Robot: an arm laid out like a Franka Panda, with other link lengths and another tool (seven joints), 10 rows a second.
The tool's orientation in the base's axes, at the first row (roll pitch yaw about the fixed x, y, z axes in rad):
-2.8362, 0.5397, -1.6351
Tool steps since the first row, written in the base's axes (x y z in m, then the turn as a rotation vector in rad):
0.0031, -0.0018, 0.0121, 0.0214, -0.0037, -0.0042
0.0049, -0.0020, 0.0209, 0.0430, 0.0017, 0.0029
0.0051, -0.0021, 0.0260, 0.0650, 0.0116, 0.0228
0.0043, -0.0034, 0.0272, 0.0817, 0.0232, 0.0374
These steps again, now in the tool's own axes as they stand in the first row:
-0.0048, -0.0064, -0.0097, 0.0041, -0.0199, 0.0088
-0.0093, -0.0104, -0.0164, -0.0053, -0.0409, 0.0127
-0.0118, -0.0120, -0.0206, -0.0252, -0.0646, 0.0083
-0.0113, -0.0118, -0.0224, -0.0436, -0.0816, 0.0074

